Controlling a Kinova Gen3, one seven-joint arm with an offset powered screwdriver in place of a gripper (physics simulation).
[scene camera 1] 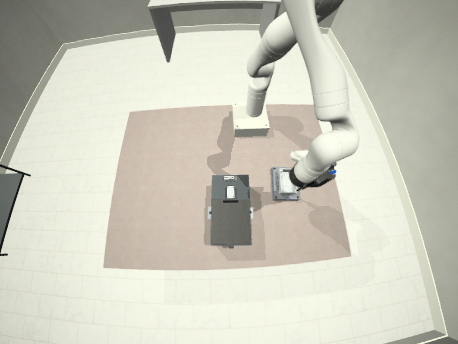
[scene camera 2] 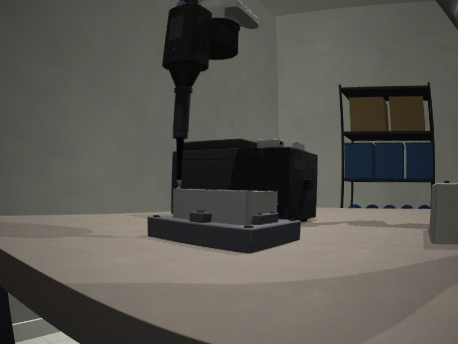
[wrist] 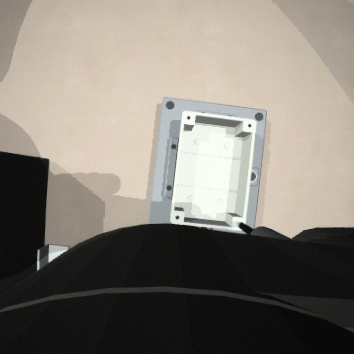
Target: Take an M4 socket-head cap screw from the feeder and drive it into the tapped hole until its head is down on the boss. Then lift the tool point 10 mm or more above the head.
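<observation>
A grey fixture plate [wrist: 159, 211] is here in my scene, and so is a dark screw feeder [scene camera 2: 268, 170].
</observation>
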